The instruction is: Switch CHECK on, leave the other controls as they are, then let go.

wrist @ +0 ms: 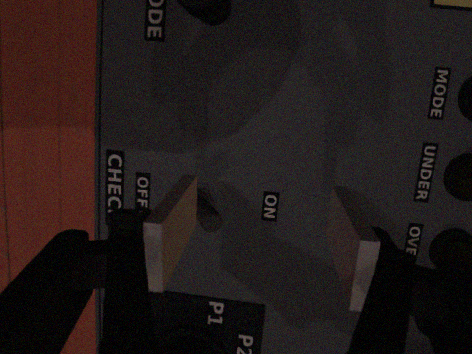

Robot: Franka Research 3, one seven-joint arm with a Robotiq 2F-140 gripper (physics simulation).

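Note:
The CHECK lever (210,215) is a short dark toggle between the OFF label (142,190) and the ON label (270,206). From its base its tip points down and slightly right in the view, so it appears to lean to the ON side. The CHECK label (115,181) is partly covered by the gripper. My gripper (262,206) is partly open and empty, its two pads standing on either side of the lever. The left pad is right beside the lever; whether they touch is hard to tell in the dim light.
The grey panel (280,115) has a dark knob (212,11) at the top edge. Round dark controls labelled MODE (439,93), UNDER (426,172) and OVE (413,240) line the right. A black plate (240,315) with P1 and P2 lies below. Orange surface (45,125) borders the left.

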